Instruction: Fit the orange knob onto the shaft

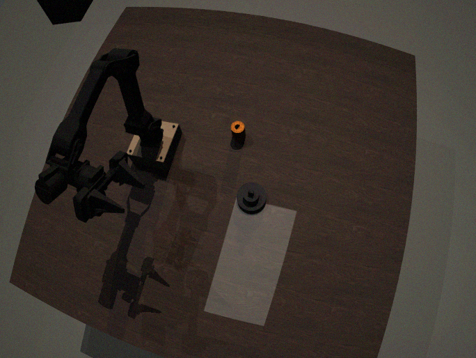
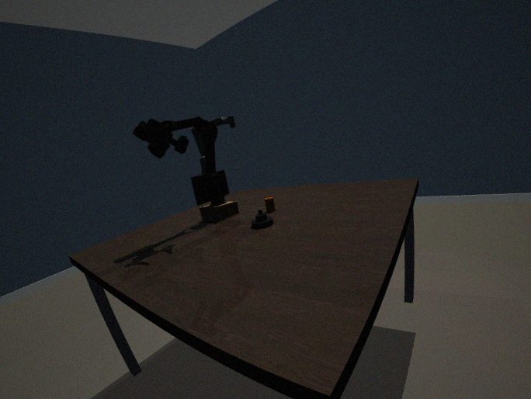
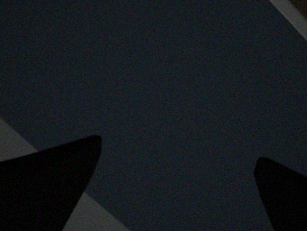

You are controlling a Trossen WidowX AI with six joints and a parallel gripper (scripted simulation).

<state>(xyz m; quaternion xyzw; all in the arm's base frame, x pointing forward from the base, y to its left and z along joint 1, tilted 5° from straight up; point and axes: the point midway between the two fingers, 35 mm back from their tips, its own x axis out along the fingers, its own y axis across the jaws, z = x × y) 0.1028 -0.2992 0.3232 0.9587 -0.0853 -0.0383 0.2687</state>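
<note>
Right now my gripper tip is 38 cm above the orange knob, 34 cm to the right of it and 12 cm short of it. The rest, counted from my gripper tip: round pedestal (38 cm below, 19 cm ahead, 15 cm to the left).
</note>
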